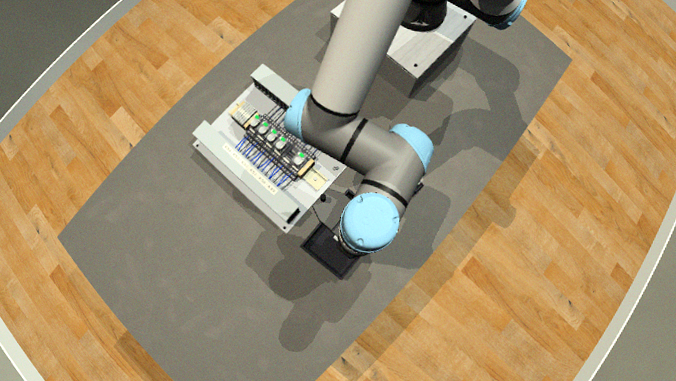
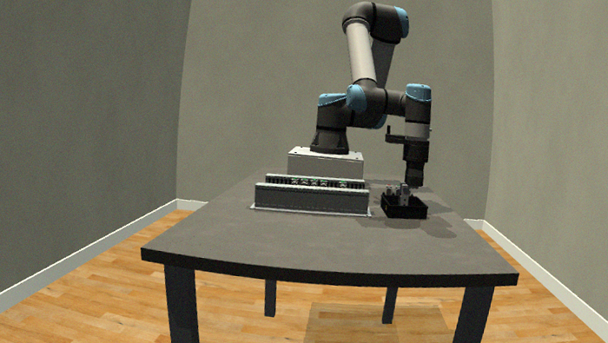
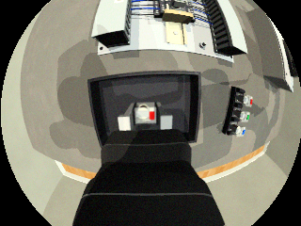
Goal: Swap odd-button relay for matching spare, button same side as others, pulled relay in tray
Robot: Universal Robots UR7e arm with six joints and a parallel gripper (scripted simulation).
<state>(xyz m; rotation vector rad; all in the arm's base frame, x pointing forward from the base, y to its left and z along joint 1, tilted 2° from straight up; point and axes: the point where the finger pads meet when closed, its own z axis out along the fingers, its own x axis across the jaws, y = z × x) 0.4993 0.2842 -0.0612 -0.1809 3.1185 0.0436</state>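
The tray lies 2 cm below my hand. Round my hand: black spare holder: 19 cm behind, 1 cm to the right, 3 cm below; panel: 2 cm behind, 26 cm to the right, 3 cm below.
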